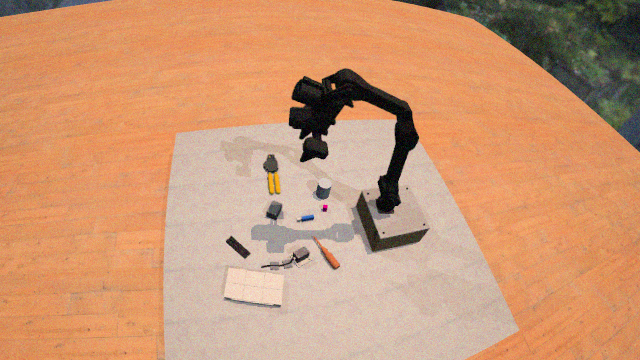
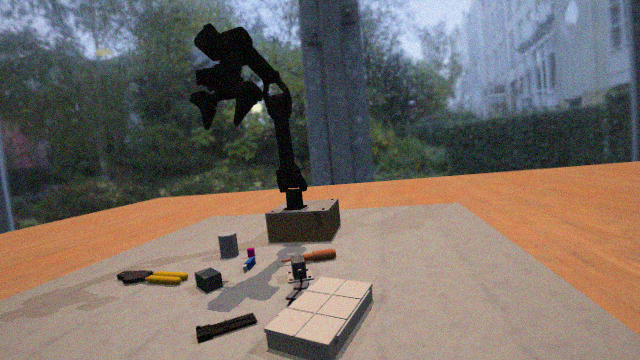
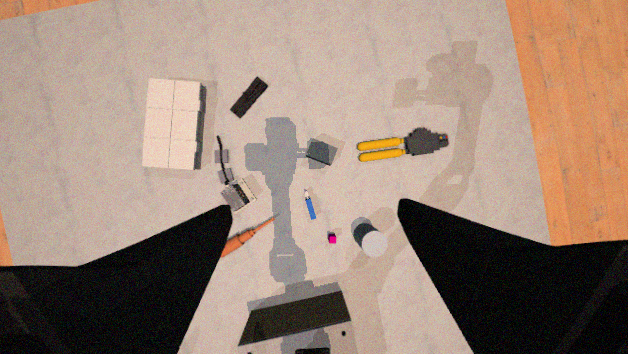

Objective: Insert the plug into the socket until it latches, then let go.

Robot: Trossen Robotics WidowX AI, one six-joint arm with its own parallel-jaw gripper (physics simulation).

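Places are measured from the arm's base along level axes (x ahead, y down, z left), in millimetres.
Where they show: gripper, fingertip midpoint: (image 1: pixel 300 149) (image 2: pixel 220 127) (image 3: pixel 315 209); arm's base, link origin: (image 1: pixel 384 206) (image 2: pixel 295 208).
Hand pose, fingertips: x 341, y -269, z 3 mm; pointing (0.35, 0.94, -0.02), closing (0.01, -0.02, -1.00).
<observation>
Each offset is from my fingertips to the centre of the thing. "spot": to the spot under its first point. Level surfaces: height alone.
A small grey block @(dx -23, dy +351, dz +159 mm) (image 1: pixel 301 254) (image 2: pixel 298 268) (image 3: pixel 235 196) sits on a pale base plate with a black cable @(spot: dx +61, dy +367, dz +195 mm) (image 1: pixel 276 265) (image 3: pixel 223 167) running from it past small grey pieces. It looks like the socket assembly; whether the plug is part of it cannot be told. A small blue piece with a pale tip @(dx -48, dy +363, dz -6 mm) (image 1: pixel 307 218) (image 2: pixel 250 263) (image 3: pixel 310 207) lies apart from it on the mat. My gripper (image 1: pixel 303 149) (image 2: pixel 222 126) (image 3: pixel 315 209) is open and empty, high above the mat and pointing down. Neither object touches it.
On the mat @(dy +374 mm) (image 1: pixel 400 310) are a tiled box @(dx +136, dy +356, dz +289 mm) (image 1: pixel 254 286) (image 2: pixel 320 312) (image 3: pixel 172 125), black bar @(dx +201, dy +366, dz +129 mm) (image 1: pixel 238 247) (image 3: pixel 249 97), dark block @(dx +71, dy +356, dz -35 mm) (image 1: pixel 274 210) (image 3: pixel 321 151), yellow-handled pliers @(spot: dx +70, dy +355, dz -169 mm) (image 1: pixel 274 183) (image 3: pixel 381 149), grey cylinder @(dx -125, dy +338, dz -137 mm) (image 1: pixel 324 189) (image 3: pixel 374 243), pink piece @(dx -128, dy +361, dz -57 mm) (image 1: pixel 325 208) (image 3: pixel 332 238) and orange screwdriver @(dx -115, dy +360, dz +140 mm) (image 1: pixel 330 257) (image 2: pixel 320 255).
</observation>
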